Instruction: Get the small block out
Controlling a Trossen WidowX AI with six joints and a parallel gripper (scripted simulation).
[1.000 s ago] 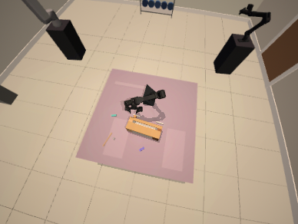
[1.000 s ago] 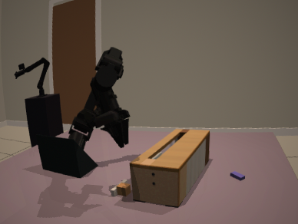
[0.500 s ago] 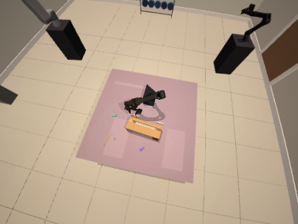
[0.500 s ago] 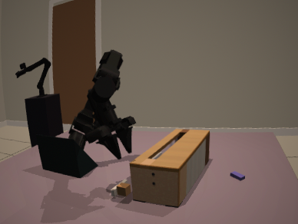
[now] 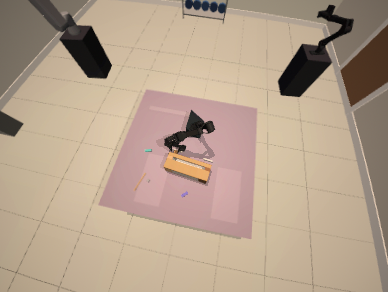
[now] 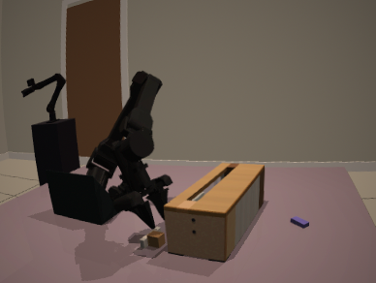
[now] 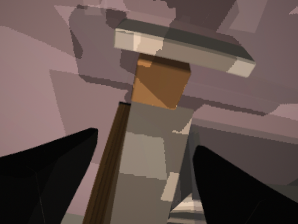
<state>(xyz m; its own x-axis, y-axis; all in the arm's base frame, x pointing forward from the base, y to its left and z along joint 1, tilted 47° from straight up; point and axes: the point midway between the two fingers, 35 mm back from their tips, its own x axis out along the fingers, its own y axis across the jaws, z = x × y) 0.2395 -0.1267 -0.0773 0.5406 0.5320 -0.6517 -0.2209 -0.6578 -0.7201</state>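
Right now the brown block is 50 mm below my gripper tip, 20 mm behind it and 10 mm to the left of it. Round my gripper tip: wooden box 140 mm to the left, 100 mm ahead; purple piece 360 mm ahead, 130 mm to the left, 60 mm below; teal piece 260 mm to the right, 60 mm below, 20 mm behind.
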